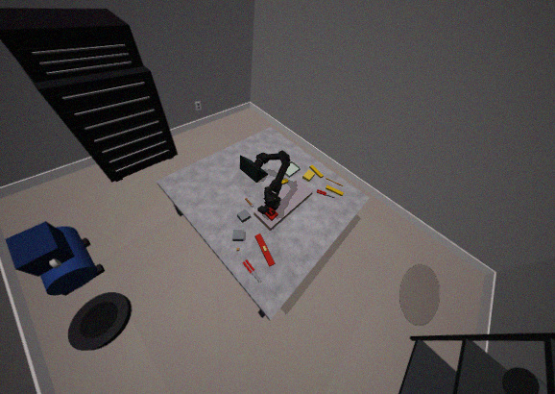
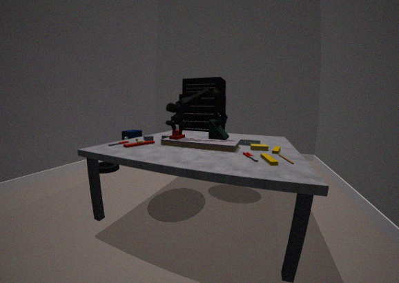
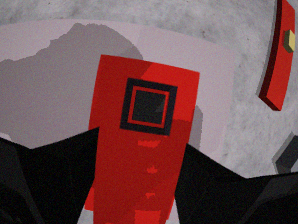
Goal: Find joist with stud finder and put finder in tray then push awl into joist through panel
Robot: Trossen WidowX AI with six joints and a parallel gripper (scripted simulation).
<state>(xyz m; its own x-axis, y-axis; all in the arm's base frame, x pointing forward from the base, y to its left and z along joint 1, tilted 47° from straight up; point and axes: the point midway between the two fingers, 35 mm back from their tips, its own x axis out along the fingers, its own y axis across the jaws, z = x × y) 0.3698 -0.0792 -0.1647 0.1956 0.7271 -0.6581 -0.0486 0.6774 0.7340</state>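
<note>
Right now my gripper tip is 500 mm to the right of the pale green tray, 250 mm past it and 50 mm above it. Round my gripper tip: red level: 200 mm to the right, 170 mm ahead, 50 mm below; awl: 160 mm behind, 60 mm below, 50 mm to the right; stud finder: 20 mm above, 10 mm ahead.
</note>
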